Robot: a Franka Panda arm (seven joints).
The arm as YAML. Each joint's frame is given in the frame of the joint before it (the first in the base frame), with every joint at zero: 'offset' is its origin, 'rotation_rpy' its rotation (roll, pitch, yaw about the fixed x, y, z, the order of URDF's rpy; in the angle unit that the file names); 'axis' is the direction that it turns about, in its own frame. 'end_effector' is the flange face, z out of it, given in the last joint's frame.
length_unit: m
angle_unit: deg
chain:
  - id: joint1
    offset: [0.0, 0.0, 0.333]
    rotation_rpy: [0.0, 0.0, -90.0]
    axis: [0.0, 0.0, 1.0]
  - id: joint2
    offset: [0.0, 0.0, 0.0]
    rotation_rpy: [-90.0, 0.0, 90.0]
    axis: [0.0, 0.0, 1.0]
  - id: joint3
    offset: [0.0, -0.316, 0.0]
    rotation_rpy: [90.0, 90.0, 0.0]
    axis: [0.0, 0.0, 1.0]
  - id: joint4
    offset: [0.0, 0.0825, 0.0]
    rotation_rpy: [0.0, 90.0, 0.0]
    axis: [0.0, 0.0, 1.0]
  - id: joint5
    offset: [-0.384, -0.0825, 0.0]
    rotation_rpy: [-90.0, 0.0, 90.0]
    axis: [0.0, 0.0, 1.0]
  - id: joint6
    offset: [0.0, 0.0, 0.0]
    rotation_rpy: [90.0, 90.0, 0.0]
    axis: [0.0, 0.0, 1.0]
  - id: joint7
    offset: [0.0, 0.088, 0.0]
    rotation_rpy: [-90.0, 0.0, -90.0]
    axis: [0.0, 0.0, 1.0]
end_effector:
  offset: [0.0, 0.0, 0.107]
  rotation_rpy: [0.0, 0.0, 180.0]
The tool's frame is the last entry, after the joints.
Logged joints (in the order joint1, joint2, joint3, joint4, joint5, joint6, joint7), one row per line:
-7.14 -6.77 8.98 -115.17 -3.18 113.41 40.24
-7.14 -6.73 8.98 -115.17 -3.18 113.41 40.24
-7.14 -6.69 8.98 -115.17 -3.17 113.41 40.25
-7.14 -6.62 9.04 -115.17 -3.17 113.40 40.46
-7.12 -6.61 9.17 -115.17 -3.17 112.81 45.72
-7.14 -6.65 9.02 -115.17 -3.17 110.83 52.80
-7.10 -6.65 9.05 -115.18 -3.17 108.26 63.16
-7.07 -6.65 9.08 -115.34 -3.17 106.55 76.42
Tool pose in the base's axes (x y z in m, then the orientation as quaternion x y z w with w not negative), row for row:
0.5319 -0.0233 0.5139 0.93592 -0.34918 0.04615 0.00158
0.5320 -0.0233 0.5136 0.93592 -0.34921 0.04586 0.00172
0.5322 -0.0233 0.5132 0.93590 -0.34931 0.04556 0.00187
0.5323 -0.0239 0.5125 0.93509 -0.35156 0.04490 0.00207
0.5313 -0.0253 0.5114 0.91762 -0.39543 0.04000 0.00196
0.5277 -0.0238 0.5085 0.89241 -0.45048 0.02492 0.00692
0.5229 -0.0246 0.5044 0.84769 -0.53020 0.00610 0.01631
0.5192 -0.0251 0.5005 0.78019 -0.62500 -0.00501 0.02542
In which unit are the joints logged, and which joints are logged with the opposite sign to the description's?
The joints are logged in degrees. Opposite sign: joint1, joint3.
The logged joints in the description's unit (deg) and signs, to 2 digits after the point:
7.14 -6.77 -8.98 -115.17 -3.18 113.41 40.24
7.14 -6.73 -8.98 -115.17 -3.18 113.41 40.24
7.14 -6.69 -8.98 -115.17 -3.17 113.41 40.25
7.14 -6.62 -9.04 -115.17 -3.17 113.40 40.46
7.12 -6.61 -9.17 -115.17 -3.17 112.81 45.72
7.14 -6.65 -9.02 -115.17 -3.17 110.83 52.80
7.10 -6.65 -9.05 -115.18 -3.17 108.26 63.16
7.07 -6.65 -9.08 -115.34 -3.17 106.55 76.42

